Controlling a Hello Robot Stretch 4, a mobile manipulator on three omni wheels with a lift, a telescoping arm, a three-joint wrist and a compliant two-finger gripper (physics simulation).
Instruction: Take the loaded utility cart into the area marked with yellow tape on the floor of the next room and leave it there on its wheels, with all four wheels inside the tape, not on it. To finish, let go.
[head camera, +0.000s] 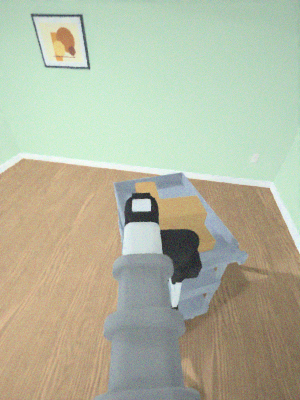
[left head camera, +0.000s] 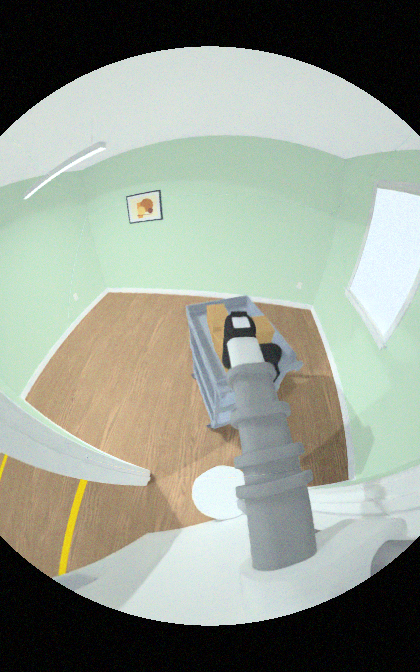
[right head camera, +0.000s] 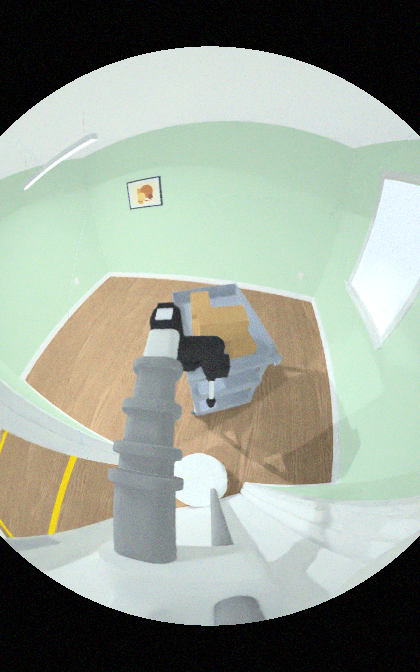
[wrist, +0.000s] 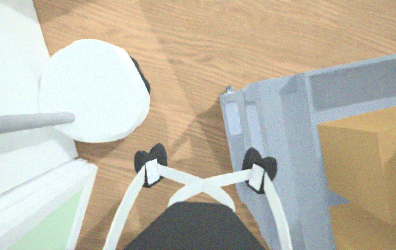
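Seen in the pictures: gripper, fingertip midpoint: (head camera: 170, 296) (wrist: 204, 159); robot's base, origin of the base link: (wrist: 106, 94).
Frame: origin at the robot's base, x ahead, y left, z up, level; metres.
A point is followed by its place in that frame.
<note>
The blue-grey utility cart (head camera: 200, 286) @(z 0.443, x 0.633, y -0.328 m) (left head camera: 200, 350) (right head camera: 262, 356) (wrist: 295, 150) @(z 0.776, x 0.540, y -0.094 m) stands upright in the room ahead, its near end angled toward me. Brown boxes (head camera: 182, 215) (left head camera: 216, 320) (right head camera: 222, 320) (wrist: 350, 160) lie in its top tray. My gripper (right head camera: 211, 401) (wrist: 204, 159) @(z 0.890, x 0.386, y -0.087 m) is open and empty, at the cart's near end. In the wrist view one fingertip overlaps the cart's end and the other is over floor; contact cannot be told. Yellow tape (left head camera: 72, 520) (right head camera: 62, 495) shows on the floor at lower left, beyond a wall. Most of the cart's wheels are hidden.
A white wall end (left head camera: 148, 477) stands between the cart's room and the taped floor. Another white wall edge (right head camera: 246, 487) is at my near right. My round white base part (left head camera: 220, 492) (right head camera: 201, 480) (wrist: 95, 90) @(z 0.187, x 0.017, y 0.009 m) is between them. Green walls surround the cart's room.
</note>
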